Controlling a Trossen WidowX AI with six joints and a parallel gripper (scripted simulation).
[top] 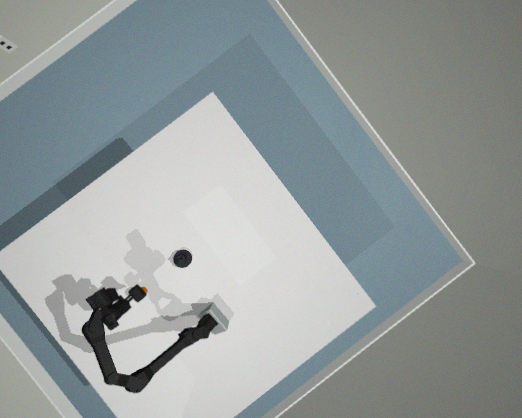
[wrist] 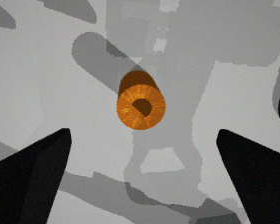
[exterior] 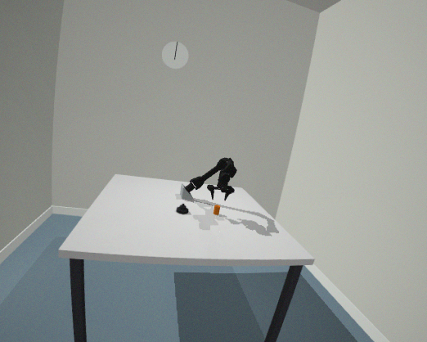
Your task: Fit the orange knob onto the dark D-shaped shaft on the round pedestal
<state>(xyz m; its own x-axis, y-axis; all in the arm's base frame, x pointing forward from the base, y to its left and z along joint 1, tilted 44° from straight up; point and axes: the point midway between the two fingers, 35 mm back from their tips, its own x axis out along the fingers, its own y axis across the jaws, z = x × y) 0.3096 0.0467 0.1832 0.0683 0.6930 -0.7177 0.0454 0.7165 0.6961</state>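
Now: the orange knob 8 cm below my gripper tip. From my gripper tip the other things lie so: pedestal 25 cm to the right, 8 cm below, 2 cm behind.
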